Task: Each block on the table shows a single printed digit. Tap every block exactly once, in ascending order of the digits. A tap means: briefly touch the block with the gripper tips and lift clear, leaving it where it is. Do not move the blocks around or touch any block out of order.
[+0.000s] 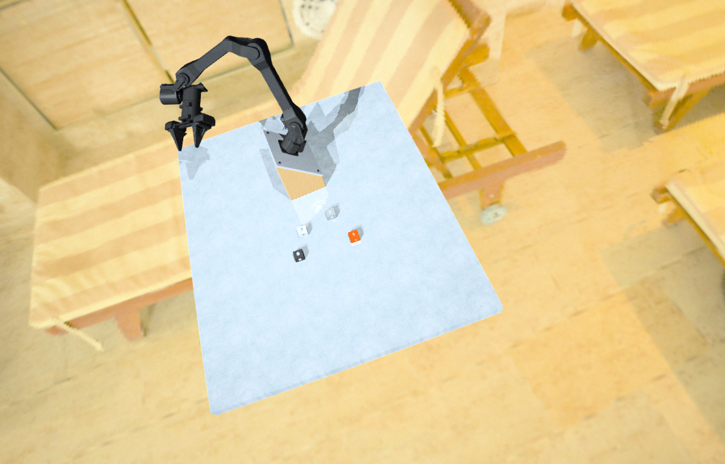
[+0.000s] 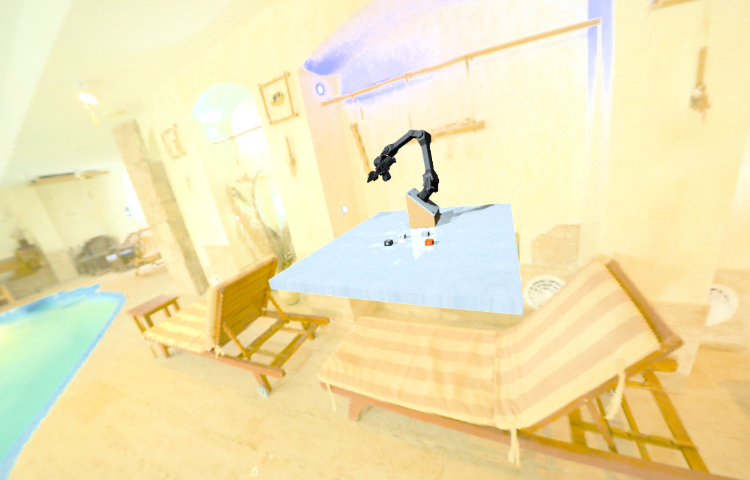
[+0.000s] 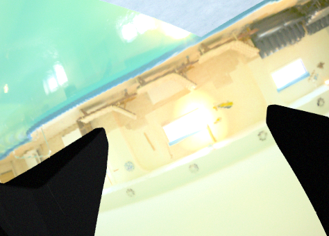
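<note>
Now: the orange block 38 cm ahead of my gripper tip, 40 cm to the left of it and 26 cm below it. From my gripper tip the other things lie so: white block (28 cm ahead, 25 cm to the left, 26 cm below); grey block (26 cm ahead, 36 cm to the left, 26 cm below); black block (37 cm ahead, 21 cm to the left, 26 cm below).
</note>
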